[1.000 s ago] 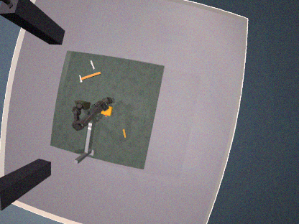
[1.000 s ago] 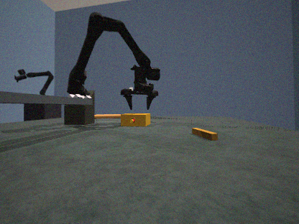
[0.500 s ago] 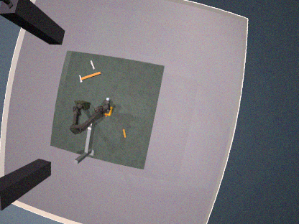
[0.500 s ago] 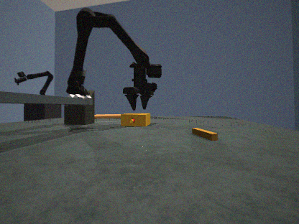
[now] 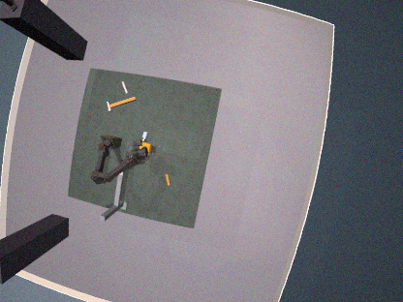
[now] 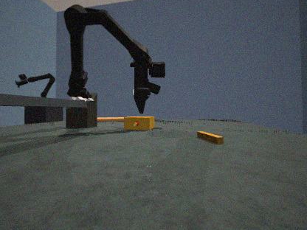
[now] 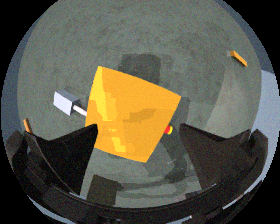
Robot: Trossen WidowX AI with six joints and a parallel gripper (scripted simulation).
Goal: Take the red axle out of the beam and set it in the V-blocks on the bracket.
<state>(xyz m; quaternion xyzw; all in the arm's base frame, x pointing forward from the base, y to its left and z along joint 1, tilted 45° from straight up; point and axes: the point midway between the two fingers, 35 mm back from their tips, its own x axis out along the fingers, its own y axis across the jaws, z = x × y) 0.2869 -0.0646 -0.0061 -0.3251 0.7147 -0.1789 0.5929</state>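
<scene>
My gripper tip is 40 mm above the orange beam, 20 mm to the right of it and 10 mm past it. Also, from my gripper tip: small orange bar (230 mm to the right, 230 mm ahead, 60 mm below).
</scene>
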